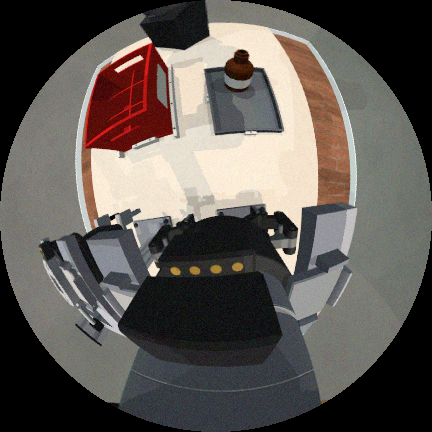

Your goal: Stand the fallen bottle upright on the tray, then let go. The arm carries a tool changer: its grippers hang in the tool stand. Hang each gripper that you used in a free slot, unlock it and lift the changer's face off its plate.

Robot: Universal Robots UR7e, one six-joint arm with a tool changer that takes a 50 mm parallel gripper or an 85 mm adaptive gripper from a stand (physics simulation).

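Frame: origin at the arm's base, x down, y ahead, z right, level; millimetres.
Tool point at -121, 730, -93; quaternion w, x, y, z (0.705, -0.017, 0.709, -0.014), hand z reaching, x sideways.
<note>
Pixels of each thing's middle, then the offset from my tool point to it, as dx, dy, dz. "*": a spot on its surface instead.
- brown bottle, body centre: point(238, 69) +279, -353, -79
- grey tray, surface spot: point(244, 133) * +356, -171, -79
- red crate, body centre: point(131, 96) +274, -330, +213
- thin metal rail, surface spot: point(174, 107) * +344, -278, +105
The brown bottle point(239, 70) with a white label stands upright on the grey tray point(244, 133), near its far edge. My gripper point(223, 220) is the dark adaptive one, below the changer. It is open, with its finger links spread to both sides; its tips are partly hidden by its own black body. It is well away from the bottle, between the grey uprights of the tool stand point(327, 235). Whether the changer is locked to the gripper's plate cannot be told.
A second gripper point(75, 272) hangs in the stand at the left. A red crate point(159, 117) stands at the far left, beside a thin metal rail point(174, 107). A black box-like object point(177, 25) is at the far edge. A wooden strip point(327, 125) runs along the right.
</note>
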